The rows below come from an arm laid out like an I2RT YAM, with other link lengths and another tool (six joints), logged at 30 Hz.
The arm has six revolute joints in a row. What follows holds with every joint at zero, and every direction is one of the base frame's. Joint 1 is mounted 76.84 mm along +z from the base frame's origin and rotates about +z. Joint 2 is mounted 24.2 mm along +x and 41.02 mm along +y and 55.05 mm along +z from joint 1 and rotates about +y. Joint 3 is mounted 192.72 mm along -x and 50.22 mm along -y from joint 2 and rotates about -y. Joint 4 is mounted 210.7 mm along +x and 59.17 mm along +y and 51.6 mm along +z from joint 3 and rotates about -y. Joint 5 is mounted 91.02 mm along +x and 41.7 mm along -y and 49.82 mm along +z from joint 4 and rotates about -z. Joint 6 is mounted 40.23 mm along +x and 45.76 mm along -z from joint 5 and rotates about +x. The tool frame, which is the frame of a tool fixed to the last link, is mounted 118 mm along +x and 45 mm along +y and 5 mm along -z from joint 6; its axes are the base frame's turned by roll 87.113, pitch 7.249 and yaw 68.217 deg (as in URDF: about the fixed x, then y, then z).
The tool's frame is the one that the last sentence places.
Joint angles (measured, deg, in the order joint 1, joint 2, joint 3, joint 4, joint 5, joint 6), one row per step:
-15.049, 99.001, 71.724, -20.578, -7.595, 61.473
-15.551, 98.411, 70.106, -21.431, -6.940, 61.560
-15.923, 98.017, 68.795, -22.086, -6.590, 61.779
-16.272, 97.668, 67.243, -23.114, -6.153, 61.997
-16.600, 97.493, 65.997, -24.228, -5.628, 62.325
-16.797, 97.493, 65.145, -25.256, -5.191, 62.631
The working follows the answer.
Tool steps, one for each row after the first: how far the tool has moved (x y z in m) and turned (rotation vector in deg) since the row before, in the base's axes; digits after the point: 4 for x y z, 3 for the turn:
-0.0085, -0.0037, -0.0102, 0.079, 1.940, -0.998
-0.0069, -0.0022, -0.0085, 0.306, 1.574, -0.762
-0.0092, -0.0015, -0.0115, 0.419, 2.226, -0.787
-0.0087, -0.0017, -0.0108, 0.398, 2.196, -0.898
-0.0071, -0.0008, -0.0088, 0.359, 1.885, -0.692

Tool pose at each row, in the base's axes (x y z in m, rotation vector in deg; rounded; the steps above come from the unrounded poses):
0.4583, -0.0664, 0.1179, 159.418, 28.746, 28.765
0.4498, -0.0701, 0.1078, 160.333, 27.744, 25.917
0.4429, -0.0723, 0.0993, 161.265, 26.966, 23.691
0.4337, -0.0739, 0.0878, 162.485, 26.268, 20.572
0.4250, -0.0756, 0.0770, 163.630, 25.391, 17.439
0.4179, -0.0764, 0.0682, 164.573, 24.739, 14.747

